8 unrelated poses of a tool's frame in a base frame.
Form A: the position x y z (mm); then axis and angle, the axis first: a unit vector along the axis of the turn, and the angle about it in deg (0 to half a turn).
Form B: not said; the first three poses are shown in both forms.
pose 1, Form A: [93.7 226.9 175.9 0.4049 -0.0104 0.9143 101.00]
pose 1, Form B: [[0.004 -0.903 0.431 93.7], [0.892 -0.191 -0.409 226.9], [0.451 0.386 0.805 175.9], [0 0 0 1]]
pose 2, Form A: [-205.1 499.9 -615.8 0.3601 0.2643 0.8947 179.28]
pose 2, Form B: [[-0.741 0.179 0.648 -205.1], [0.202 -0.860 0.468 499.9], [0.641 0.477 0.601 -615.8], [0 0 0 1]]
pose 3, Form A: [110.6 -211.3 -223.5 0.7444 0.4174 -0.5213 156.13]
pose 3, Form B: [[0.146 0.806 -0.574 110.6], [0.384 -0.581 -0.718 -211.3], [-0.912 -0.115 -0.394 -223.5], [0 0 0 1]]
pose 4, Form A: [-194.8 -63.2 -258.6 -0.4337 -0.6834 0.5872 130.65]
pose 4, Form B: [[-0.341 0.044 -0.939 -194.8], [0.935 0.120 -0.334 -63.2], [0.098 -0.992 -0.082 -258.6], [0 0 0 1]]
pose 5, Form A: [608.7 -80.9 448.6 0.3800 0.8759 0.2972 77.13]
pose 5, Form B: [[0.335 -0.031 0.942 608.7], [0.548 0.819 -0.168 -80.9], [-0.766 0.573 0.291 448.6], [0 0 0 1]]
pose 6, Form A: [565.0 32.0 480.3 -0.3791 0.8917 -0.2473 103.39]
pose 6, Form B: [[-0.055 -0.176 0.983 565.0], [-0.657 0.748 0.097 32.0], [-0.752 -0.640 -0.156 480.3], [0 0 0 1]]
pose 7, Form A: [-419.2 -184.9 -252.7 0.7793 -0.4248 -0.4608 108.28]
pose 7, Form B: [[0.484 0.003 -0.875 -419.2], [-0.872 -0.077 -0.483 -184.9], [-0.068 0.997 -0.035 -252.7], [0 0 0 1]]
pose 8, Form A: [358.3 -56.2 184.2 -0.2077 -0.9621 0.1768 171.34]
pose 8, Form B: [[-0.903 0.371 -0.218 358.3], [0.424 0.852 -0.307 -56.2], [0.072 -0.370 -0.926 184.2], [0 0 0 1]]
